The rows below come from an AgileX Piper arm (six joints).
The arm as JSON. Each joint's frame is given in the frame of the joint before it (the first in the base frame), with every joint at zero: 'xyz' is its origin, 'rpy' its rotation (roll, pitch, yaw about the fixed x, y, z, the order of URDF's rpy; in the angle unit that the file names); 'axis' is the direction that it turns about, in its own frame. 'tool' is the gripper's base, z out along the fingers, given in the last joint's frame.
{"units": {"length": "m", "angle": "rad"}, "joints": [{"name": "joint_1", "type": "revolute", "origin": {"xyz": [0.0, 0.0, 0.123], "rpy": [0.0, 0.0, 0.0]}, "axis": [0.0, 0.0, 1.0]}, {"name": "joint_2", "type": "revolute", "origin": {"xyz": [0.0, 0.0, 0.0], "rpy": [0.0, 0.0, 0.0]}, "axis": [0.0, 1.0, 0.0]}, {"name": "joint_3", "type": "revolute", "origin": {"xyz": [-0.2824, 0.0, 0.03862], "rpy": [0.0, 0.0, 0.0]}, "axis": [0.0, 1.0, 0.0]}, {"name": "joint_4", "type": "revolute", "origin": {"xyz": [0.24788, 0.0, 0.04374], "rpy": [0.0, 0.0, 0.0]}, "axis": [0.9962, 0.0, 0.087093]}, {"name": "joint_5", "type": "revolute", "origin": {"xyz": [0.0, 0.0, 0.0], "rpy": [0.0, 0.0, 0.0]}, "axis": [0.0, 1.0, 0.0]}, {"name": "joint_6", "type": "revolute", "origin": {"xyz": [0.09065, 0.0, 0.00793], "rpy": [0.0, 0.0, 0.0]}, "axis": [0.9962, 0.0, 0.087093]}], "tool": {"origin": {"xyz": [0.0, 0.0, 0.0], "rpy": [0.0, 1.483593, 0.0]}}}
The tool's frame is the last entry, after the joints.
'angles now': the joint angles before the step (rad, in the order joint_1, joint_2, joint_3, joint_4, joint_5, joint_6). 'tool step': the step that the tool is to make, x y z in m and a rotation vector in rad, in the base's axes. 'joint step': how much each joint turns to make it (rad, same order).
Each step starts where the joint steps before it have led.
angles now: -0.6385, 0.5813, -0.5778, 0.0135, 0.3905, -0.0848
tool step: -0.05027, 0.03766, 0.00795, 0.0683, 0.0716, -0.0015
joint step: -0.0008, -0.2280, -0.0646, -0.0011, 0.3908, 0.0153
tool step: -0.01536, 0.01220, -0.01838, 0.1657, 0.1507, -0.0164
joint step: 0.0001, -0.0394, -0.0008, 0.0057, 0.2596, 0.0452
